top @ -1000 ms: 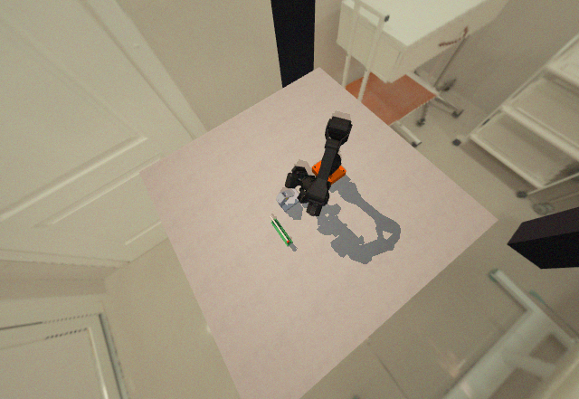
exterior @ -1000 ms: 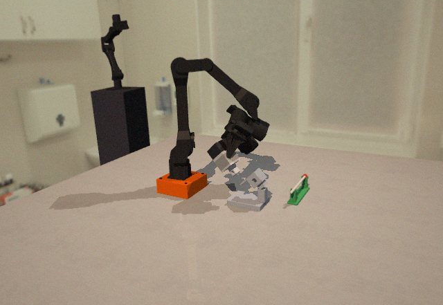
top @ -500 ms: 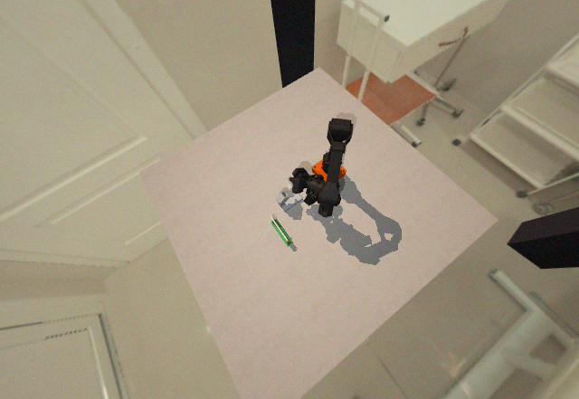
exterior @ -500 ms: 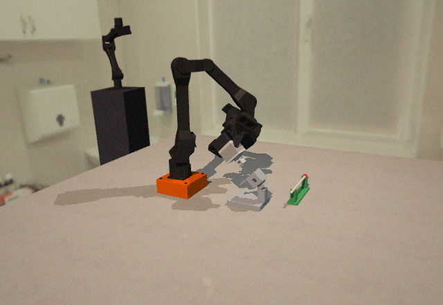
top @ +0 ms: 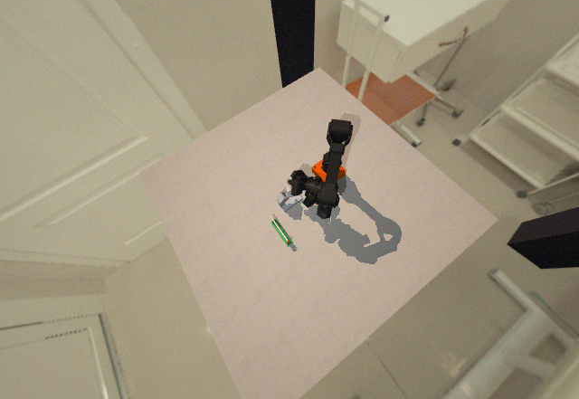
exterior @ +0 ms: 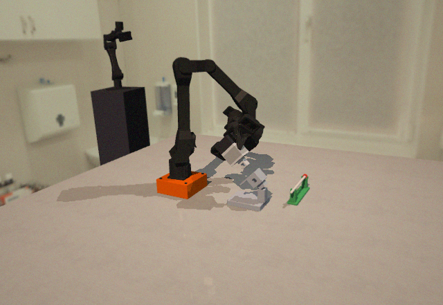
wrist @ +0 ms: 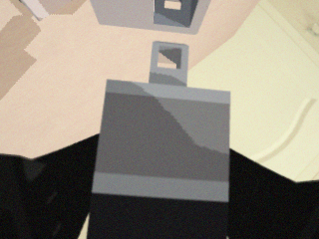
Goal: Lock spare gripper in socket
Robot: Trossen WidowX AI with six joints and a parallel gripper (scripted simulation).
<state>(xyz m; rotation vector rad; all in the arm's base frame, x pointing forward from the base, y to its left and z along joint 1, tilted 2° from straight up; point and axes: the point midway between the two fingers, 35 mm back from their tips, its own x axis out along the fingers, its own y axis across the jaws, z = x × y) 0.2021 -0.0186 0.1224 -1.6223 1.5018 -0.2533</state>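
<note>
The green stand lies 18 cm ahead of my gripper tip, 10 cm to the left of it and 13 cm below it. Round my gripper tip: grey mount (6 cm ahead, 1 cm to the left, 10 cm below); spare gripper (1 cm to the left).
</note>
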